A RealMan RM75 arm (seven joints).
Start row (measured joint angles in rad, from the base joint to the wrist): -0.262, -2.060, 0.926, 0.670, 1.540, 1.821, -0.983
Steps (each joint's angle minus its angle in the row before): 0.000, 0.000, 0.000, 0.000, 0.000, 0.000, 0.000; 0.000, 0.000, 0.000, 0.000, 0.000, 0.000, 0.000; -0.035, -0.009, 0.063, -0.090, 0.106, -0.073, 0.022; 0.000, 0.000, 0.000, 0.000, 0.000, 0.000, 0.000; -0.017, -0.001, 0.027, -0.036, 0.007, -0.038, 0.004; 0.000, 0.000, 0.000, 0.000, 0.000, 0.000, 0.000; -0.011, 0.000, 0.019, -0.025, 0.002, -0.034, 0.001; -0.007, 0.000, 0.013, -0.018, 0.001, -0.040, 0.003; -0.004, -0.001, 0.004, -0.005, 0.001, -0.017, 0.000; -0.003, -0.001, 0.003, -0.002, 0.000, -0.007, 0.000; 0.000, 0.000, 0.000, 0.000, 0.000, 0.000, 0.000; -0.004, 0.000, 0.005, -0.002, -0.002, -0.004, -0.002; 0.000, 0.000, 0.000, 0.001, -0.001, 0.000, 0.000; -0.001, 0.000, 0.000, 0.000, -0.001, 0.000, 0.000; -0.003, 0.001, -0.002, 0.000, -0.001, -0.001, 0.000
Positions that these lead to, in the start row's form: -0.262, -2.060, 0.926, 0.670, 1.540, 1.821, -0.983; -0.262, -2.060, 0.926, 0.670, 1.540, 1.821, -0.983; -0.297, -2.069, 0.989, 0.580, 1.646, 1.748, -0.961; -0.297, -2.069, 0.989, 0.580, 1.646, 1.748, -0.961; -0.314, -2.070, 1.016, 0.544, 1.653, 1.710, -0.957; -0.314, -2.070, 1.016, 0.544, 1.653, 1.710, -0.957; -0.325, -2.070, 1.035, 0.519, 1.655, 1.676, -0.956; -0.332, -2.070, 1.048, 0.501, 1.656, 1.636, -0.953; -0.336, -2.071, 1.052, 0.496, 1.657, 1.619, -0.953; -0.339, -2.072, 1.055, 0.494, 1.657, 1.612, -0.953; -0.339, -2.072, 1.055, 0.494, 1.657, 1.612, -0.953; -0.343, -2.072, 1.060, 0.492, 1.655, 1.608, -0.955; -0.343, -2.072, 1.060, 0.493, 1.654, 1.608, -0.955; -0.344, -2.072, 1.060, 0.493, 1.653, 1.608, -0.955; -0.347, -2.071, 1.058, 0.493, 1.652, 1.607, -0.955
